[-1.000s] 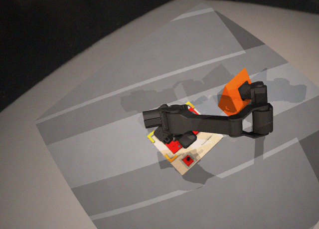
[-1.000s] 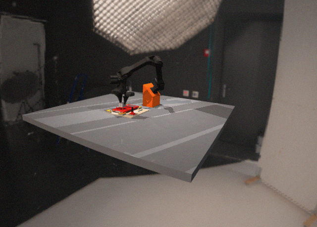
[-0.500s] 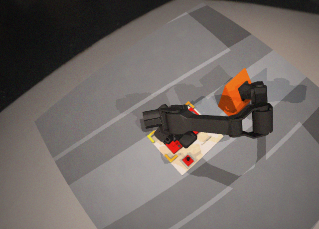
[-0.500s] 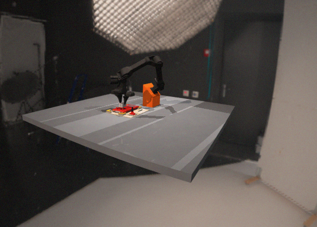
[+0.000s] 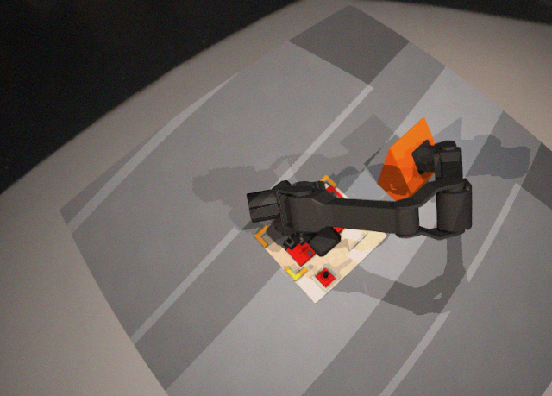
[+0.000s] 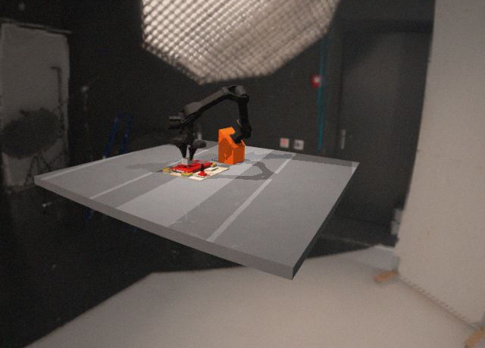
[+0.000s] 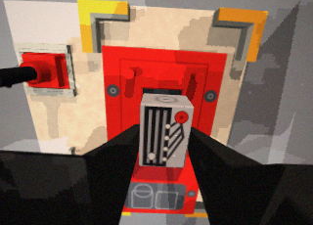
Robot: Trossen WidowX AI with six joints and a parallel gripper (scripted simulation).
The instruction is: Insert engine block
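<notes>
Right now my gripper tip is 10 mm above the engine block. Also, from my gripper tip: beige board 30 mm behind, 20 mm to the left, 50 mm below.
</notes>
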